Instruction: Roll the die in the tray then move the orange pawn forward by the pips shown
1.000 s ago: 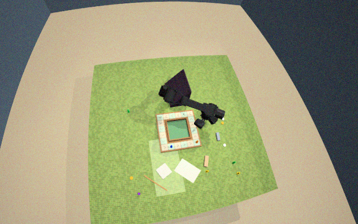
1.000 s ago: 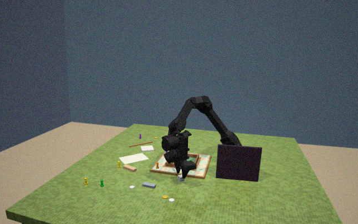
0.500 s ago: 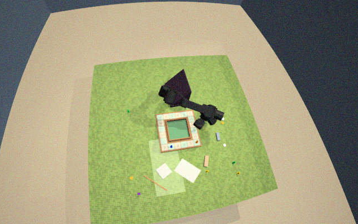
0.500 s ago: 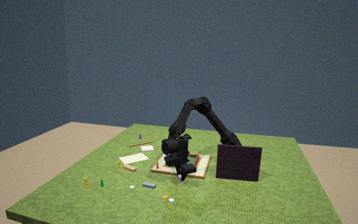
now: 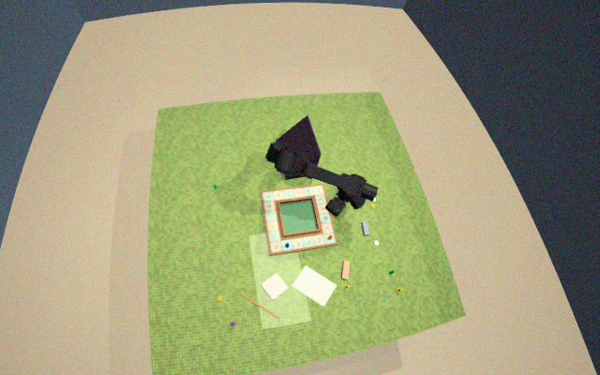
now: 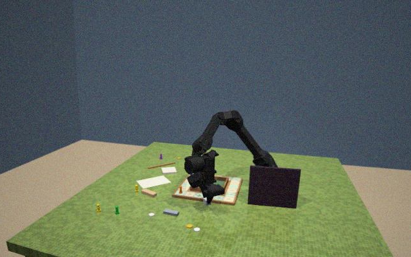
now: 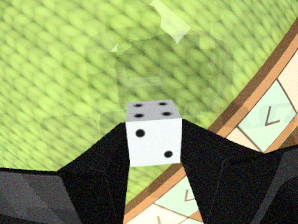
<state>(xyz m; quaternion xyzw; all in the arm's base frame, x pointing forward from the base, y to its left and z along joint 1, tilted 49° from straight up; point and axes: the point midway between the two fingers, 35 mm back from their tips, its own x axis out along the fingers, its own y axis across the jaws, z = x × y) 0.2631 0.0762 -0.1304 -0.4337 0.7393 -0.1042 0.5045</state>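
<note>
The orange pawn is 13 cm ahead of my gripper tip and 9 cm to the right of it. The rest, counted from my gripper tip: white die right at my gripper tip; then green tray 19 cm to the right, 2 cm below; then grey block 14 cm ahead, 8 cm to the left, 2 cm below.
</note>
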